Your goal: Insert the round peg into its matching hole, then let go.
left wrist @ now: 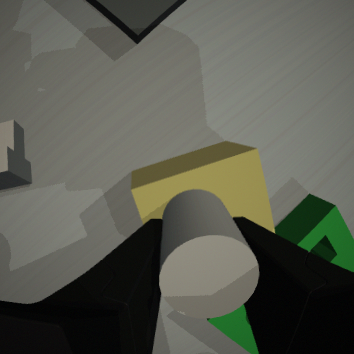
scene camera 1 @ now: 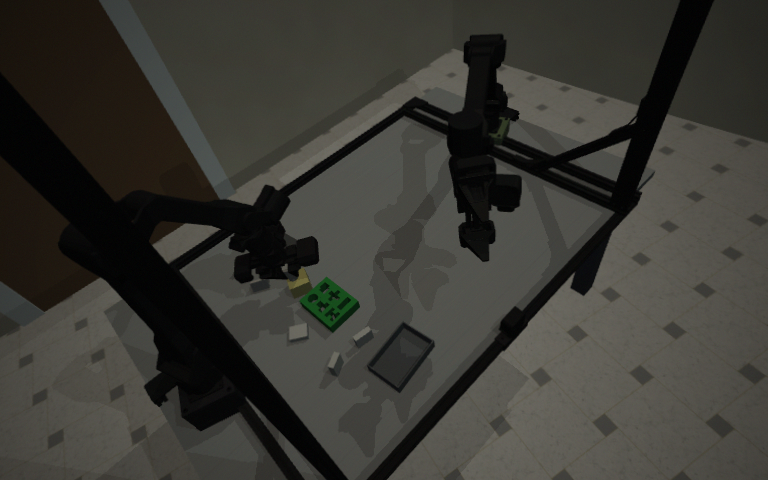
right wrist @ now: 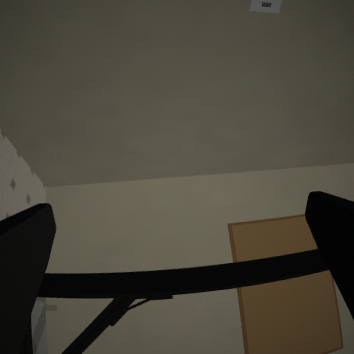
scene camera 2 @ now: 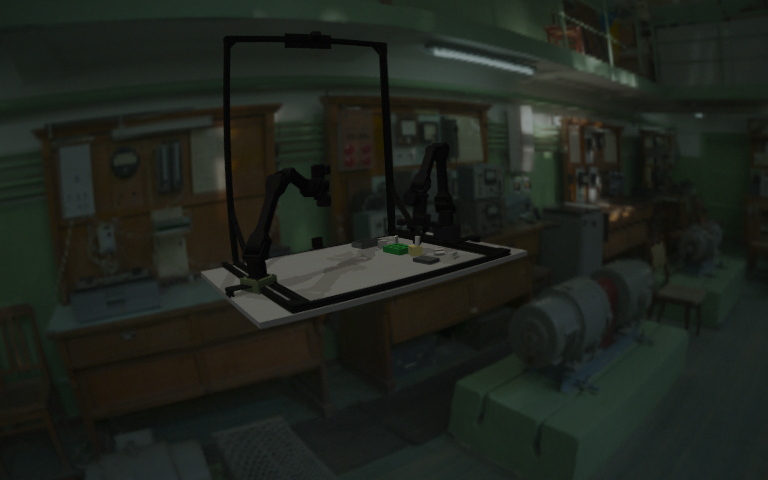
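Note:
The round grey peg (scene camera 2: 417, 241) (left wrist: 207, 275) is held upright between the fingers of my left gripper (left wrist: 196, 229) (scene camera 1: 288, 274), which is shut on it. The green board (scene camera 1: 345, 317) (scene camera 2: 395, 249) (left wrist: 342, 230) lies beside this gripper; its round hole is near the board's left corner in scene camera 1. In the left wrist view the peg overlaps the yellow block (left wrist: 225, 175) (scene camera 1: 299, 284) (scene camera 2: 415, 250), and the board shows to the right and below. Whether the peg's lower end touches anything is hidden. My right gripper (scene camera 1: 484, 240) (right wrist: 182, 211) is open and empty, far from the board.
The yellow block is close against the board's upper left side in scene camera 1. Pale pieces (scene camera 1: 297, 332) (scene camera 1: 362, 336) (scene camera 1: 335, 362) lie below the board, a shaded piece (scene camera 1: 259, 285) left of the block. A dark tray (scene camera 1: 384, 379) (left wrist: 137, 39) stands near the table edge.

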